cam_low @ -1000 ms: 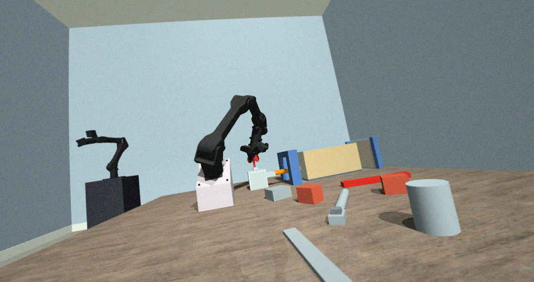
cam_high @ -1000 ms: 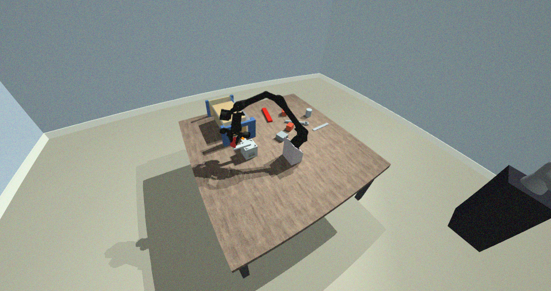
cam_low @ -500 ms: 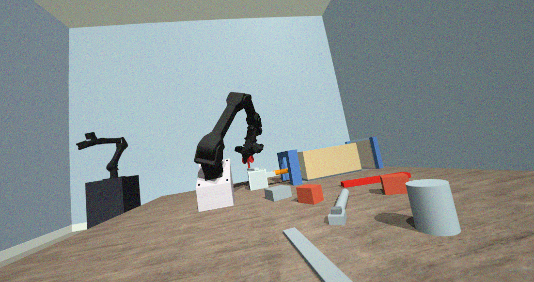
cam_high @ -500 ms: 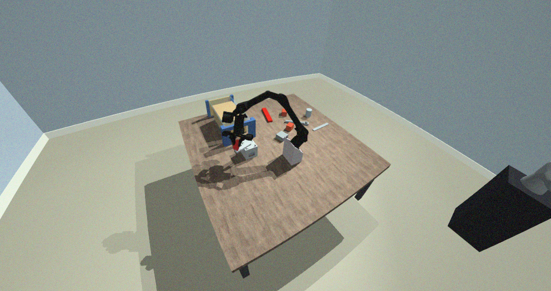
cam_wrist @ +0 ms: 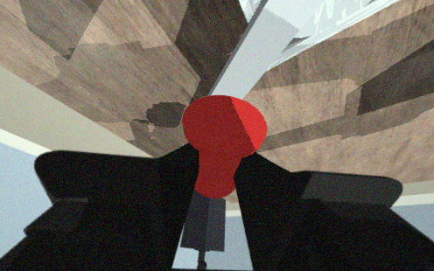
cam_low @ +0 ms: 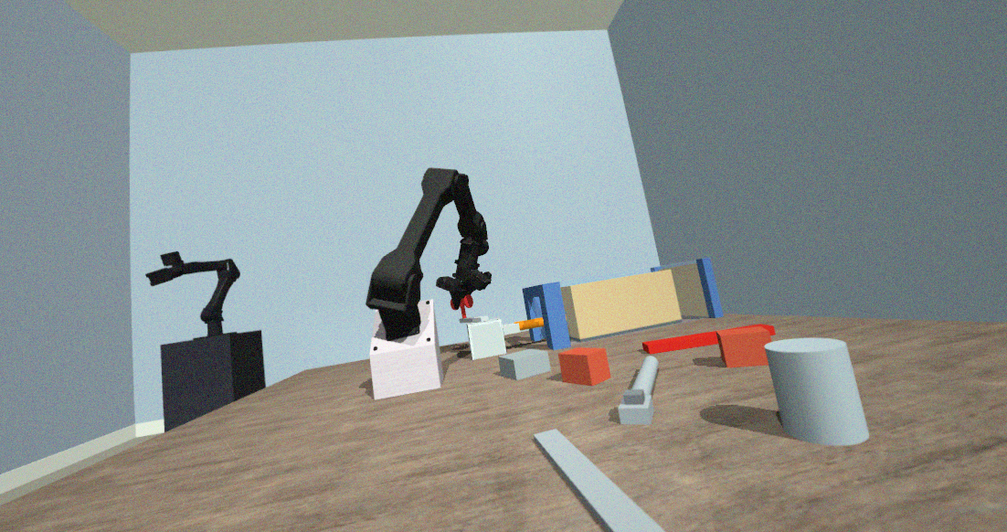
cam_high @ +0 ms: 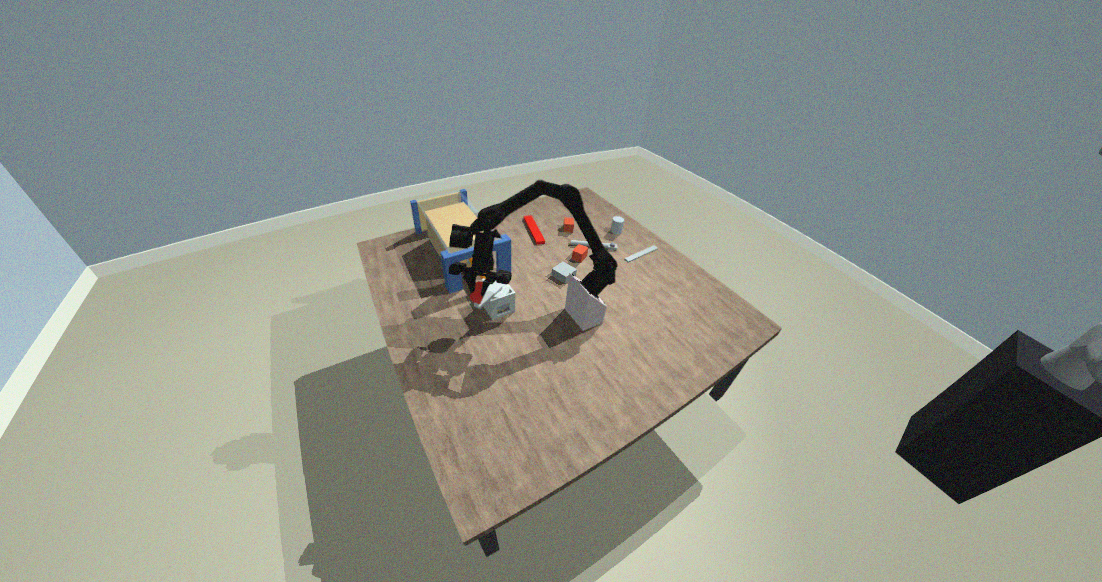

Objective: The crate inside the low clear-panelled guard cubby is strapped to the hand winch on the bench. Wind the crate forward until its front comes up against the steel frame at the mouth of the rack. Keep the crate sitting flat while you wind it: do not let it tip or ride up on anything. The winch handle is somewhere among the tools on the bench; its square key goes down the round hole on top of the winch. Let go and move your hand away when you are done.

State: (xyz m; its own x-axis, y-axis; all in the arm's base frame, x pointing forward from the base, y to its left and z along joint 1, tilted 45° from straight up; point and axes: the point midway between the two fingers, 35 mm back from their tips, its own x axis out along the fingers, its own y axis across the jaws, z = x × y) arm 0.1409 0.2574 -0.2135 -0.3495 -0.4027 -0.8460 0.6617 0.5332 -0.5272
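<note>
The winch handle lies 30 mm ahead of my gripper tip, 40 mm to the right of it and 30 mm below it. From my gripper tip the other things lie so: blue steel frame 220 mm ahead, 100 mm to the right, 30 mm below; grey winch 40 mm ahead, 110 mm to the right, 100 mm below; red knob 10 mm ahead, 10 mm to the right.
</note>
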